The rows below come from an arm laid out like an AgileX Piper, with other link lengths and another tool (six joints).
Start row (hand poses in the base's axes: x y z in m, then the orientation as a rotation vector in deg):
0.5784 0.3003 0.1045 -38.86 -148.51 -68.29
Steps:
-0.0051 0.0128 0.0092 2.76 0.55 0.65
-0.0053 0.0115 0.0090 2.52 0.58 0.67
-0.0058 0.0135 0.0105 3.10 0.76 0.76
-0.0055 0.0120 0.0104 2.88 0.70 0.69
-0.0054 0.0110 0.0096 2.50 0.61 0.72
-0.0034 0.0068 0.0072 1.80 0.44 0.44
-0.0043 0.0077 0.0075 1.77 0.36 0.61
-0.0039 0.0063 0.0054 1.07 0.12 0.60
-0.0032 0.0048 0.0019 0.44 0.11 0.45
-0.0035 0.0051 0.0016 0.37 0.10 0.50
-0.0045 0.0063 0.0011 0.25 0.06 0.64
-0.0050 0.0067 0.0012 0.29 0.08 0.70
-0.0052 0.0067 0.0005 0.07 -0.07 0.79
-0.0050 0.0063 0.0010 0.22 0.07 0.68
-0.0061 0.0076 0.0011 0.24 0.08 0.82
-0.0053 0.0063 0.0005 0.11 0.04 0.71
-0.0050 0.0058 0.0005 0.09 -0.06 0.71
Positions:
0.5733 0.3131 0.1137 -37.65 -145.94 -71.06
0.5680 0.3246 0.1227 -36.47 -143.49 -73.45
0.5622 0.3381 0.1332 -35.12 -140.39 -76.29
0.5567 0.3501 0.1436 -33.88 -137.47 -78.85
0.5513 0.3611 0.1532 -32.65 -134.89 -80.95
0.5479 0.3679 0.1604 -31.86 -133.02 -82.45
0.5436 0.3756 0.1679 -30.83 -131.21 -83.86
0.5397 0.3819 0.1733 -29.86 -130.17 -84.65
0.5365 0.3867 0.1752 -29.26 -129.68 -84.84
0.5330 0.3918 0.1768 -28.61 -129.25 -84.93
0.5285 0.3981 0.1779 -27.81 -128.94 -84.85
0.5235 0.4048 0.1791 -26.94 -128.58 -84.77
0.5183 0.4115 0.1796 -25.94 -128.51 -84.49
0.5133 0.4178 0.1806 -25.11 -128.21 -84.34
0.5072 0.4254 0.1817 -24.12 -127.87 -84.14
0.5019 0.4317 0.1822 -23.28 -127.67 -83.87
0.4969 0.4375 0.1827 -22.38 -127.56 -83.63

